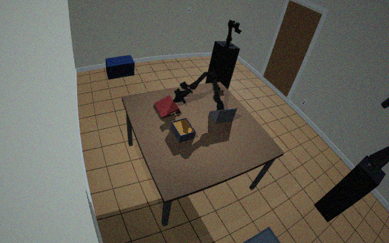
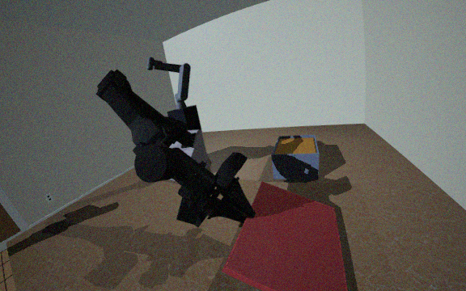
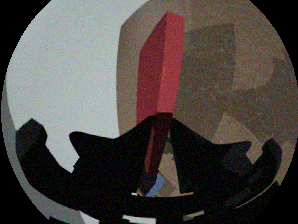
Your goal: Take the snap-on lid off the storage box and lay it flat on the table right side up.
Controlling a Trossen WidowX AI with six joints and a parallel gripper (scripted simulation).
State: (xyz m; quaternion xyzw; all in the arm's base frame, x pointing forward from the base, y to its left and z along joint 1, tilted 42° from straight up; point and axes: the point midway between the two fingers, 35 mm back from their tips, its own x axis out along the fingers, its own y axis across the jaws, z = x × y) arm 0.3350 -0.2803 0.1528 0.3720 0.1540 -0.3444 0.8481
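Right now my gripper tip is 80 mm short of the red lid and 30 mm above it. Also, from my gripper tip: storage box (60 mm ahead, 370 mm to the left, 30 mm below).
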